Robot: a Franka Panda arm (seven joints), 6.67 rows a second.
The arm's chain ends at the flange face. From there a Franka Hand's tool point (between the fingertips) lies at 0.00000 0.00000 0.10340 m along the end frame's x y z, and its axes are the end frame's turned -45 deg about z.
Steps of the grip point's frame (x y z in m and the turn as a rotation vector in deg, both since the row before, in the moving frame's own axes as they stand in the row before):
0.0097 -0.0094 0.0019 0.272 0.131 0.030
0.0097 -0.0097 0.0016 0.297 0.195 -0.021
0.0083 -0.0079 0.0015 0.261 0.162 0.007
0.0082 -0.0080 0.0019 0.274 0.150 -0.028
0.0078 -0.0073 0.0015 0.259 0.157 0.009
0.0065 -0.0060 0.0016 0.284 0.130 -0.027
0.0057 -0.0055 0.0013 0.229 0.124 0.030
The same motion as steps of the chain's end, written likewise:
0.0004 -0.0130 0.0019 0.285 -0.100 0.030
0.0001 -0.0131 0.0016 0.348 -0.072 -0.021
0.0004 -0.0109 0.0015 0.299 -0.070 0.007
0.0003 -0.0109 0.0019 0.300 -0.088 -0.028
0.0005 -0.0101 0.0015 0.294 -0.072 0.009
0.0006 -0.0083 0.0016 0.293 -0.109 -0.027
0.0003 -0.0075 0.0013 0.250 -0.074 0.030

